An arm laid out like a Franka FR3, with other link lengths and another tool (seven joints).
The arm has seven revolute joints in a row. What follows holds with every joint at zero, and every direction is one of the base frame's.
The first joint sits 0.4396 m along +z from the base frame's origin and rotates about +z.
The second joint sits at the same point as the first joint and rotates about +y.
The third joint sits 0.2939 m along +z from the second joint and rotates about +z.
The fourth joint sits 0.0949 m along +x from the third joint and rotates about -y.
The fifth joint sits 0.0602 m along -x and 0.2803 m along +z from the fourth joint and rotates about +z.
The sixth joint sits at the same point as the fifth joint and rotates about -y.
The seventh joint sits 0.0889 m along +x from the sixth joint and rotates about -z.
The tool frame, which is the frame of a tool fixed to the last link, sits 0.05 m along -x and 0.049 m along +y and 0.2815 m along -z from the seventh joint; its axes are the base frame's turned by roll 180, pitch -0.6 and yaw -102.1 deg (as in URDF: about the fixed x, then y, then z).
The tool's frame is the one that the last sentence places.
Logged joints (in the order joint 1, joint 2, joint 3, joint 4, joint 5, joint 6, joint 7), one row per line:
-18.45 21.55 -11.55 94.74 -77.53 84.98 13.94
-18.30 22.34 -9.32 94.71 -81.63 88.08 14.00
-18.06 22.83 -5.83 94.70 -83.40 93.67 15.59
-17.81 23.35 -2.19 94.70 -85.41 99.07 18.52
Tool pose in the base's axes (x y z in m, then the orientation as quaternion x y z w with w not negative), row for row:
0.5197 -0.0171 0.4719 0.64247 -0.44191 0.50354 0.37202
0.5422 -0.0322 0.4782 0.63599 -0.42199 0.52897 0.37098
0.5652 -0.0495 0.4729 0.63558 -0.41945 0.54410 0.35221
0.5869 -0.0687 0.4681 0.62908 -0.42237 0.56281 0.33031
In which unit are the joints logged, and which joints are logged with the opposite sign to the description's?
The joints are logged in degrees. Opposite sign: joint 1, joint 3, joint 4.
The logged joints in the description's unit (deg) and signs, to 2 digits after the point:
18.45 21.55 11.55 -94.74 -77.53 84.98 13.94
18.30 22.34 9.32 -94.71 -81.63 88.08 14.00
18.06 22.83 5.83 -94.70 -83.40 93.67 15.59
17.81 23.35 2.19 -94.70 -85.41 99.07 18.52

